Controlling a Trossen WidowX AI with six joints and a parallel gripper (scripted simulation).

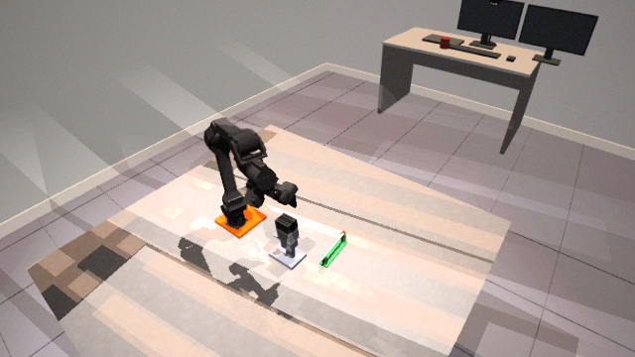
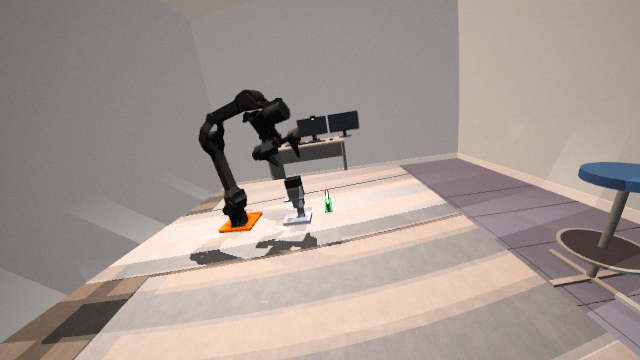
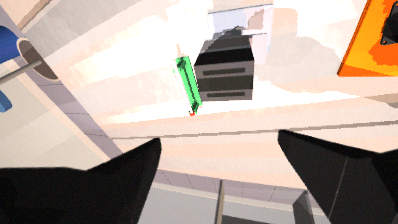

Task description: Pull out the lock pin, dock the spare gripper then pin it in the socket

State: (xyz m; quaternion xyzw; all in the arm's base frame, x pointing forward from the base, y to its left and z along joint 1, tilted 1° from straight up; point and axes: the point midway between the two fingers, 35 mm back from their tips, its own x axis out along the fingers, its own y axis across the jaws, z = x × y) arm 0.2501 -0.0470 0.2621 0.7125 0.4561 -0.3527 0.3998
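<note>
Now: gripper tip 13 cm short of the green rack, 8 cm to the right of it and 22 cm above it. From my gripper tip the other things lie so: spare gripper: 1 cm to the right, 12 cm below; grey mount: 1 cm to the right, 19 cm below.
</note>
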